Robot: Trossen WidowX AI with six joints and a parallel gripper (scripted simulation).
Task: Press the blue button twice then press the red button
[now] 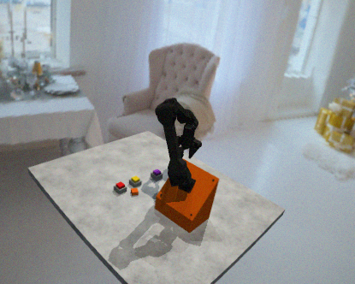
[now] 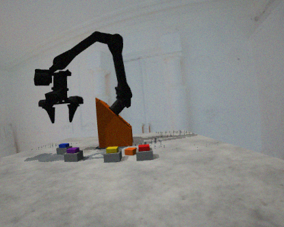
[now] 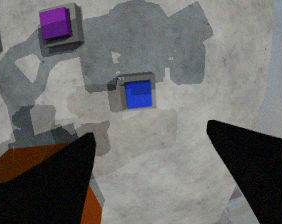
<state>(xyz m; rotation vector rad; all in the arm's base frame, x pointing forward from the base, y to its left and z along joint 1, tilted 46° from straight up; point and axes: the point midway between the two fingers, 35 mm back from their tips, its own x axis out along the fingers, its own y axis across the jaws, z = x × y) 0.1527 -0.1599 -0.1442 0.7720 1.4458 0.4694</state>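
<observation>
My gripper tip is 9 cm above the blue button. Round my gripper tip: yellow button: 21 cm to the left, 15 cm ahead, 9 cm below; small orange block: 27 cm to the left, 12 cm below, 10 cm ahead; purple button: 11 cm ahead, 9 cm below, 8 cm to the left.
</observation>
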